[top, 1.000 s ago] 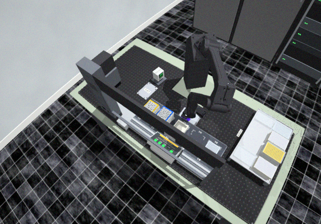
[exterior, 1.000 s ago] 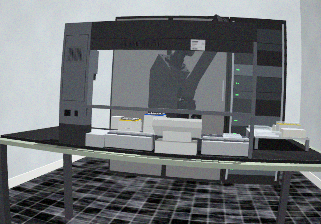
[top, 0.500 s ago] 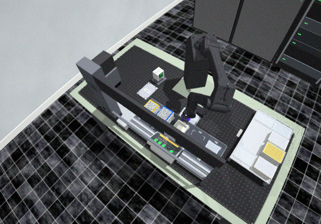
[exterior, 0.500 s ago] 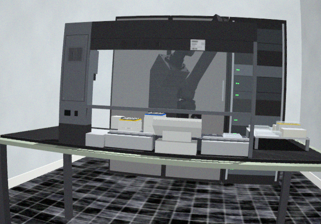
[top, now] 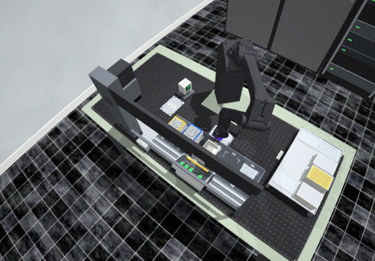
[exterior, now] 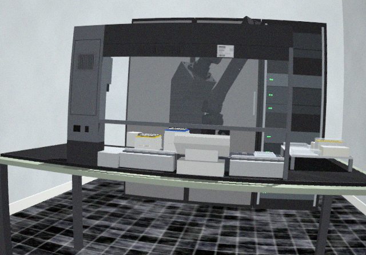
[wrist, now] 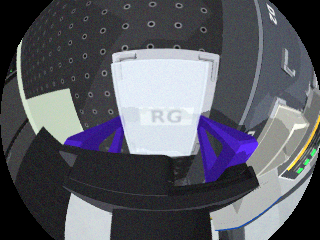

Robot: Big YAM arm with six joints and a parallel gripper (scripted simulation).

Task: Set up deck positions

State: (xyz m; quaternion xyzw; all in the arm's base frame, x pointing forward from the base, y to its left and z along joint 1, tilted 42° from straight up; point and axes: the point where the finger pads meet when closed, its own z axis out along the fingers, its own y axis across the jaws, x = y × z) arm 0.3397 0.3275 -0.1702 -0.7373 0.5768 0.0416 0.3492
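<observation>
The clear plate lid is right at my hand. Also, from my hand: blue-rimmed tip rack 20 cm ahead, 11 cm above, 4 cm to the right; then white reservoir 15 cm ahead, 7 cm to the left, 5 cm above; then yellow-rimmed tip rack 24 cm ahead, 16 cm to the right, 8 cm above.
</observation>
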